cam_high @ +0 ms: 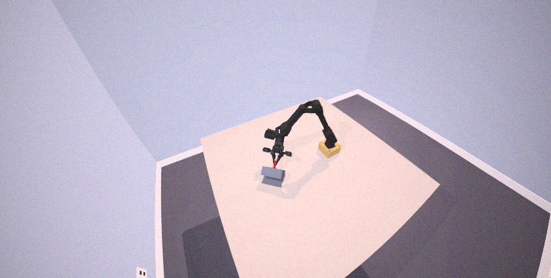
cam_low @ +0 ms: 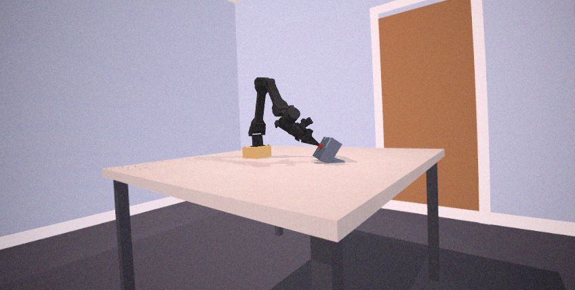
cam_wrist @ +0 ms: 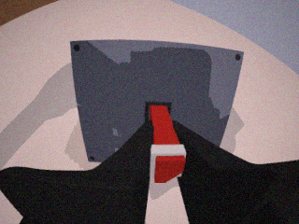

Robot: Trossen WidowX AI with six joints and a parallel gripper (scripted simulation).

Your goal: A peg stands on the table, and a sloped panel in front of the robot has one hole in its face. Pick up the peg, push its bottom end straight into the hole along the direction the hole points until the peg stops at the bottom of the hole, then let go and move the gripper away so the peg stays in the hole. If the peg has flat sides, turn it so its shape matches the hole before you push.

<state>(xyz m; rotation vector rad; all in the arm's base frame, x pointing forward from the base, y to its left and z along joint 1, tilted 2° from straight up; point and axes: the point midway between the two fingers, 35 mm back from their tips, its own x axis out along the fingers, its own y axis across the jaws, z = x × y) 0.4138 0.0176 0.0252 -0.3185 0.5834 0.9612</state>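
Now: the red square peg 1 cm to the right of my gripper tip, 1 cm behind it and 1 cm above it. The rest, counted from my gripper tip: grey sloped panel: 3 cm to the left, 3 cm below, 2 cm ahead.
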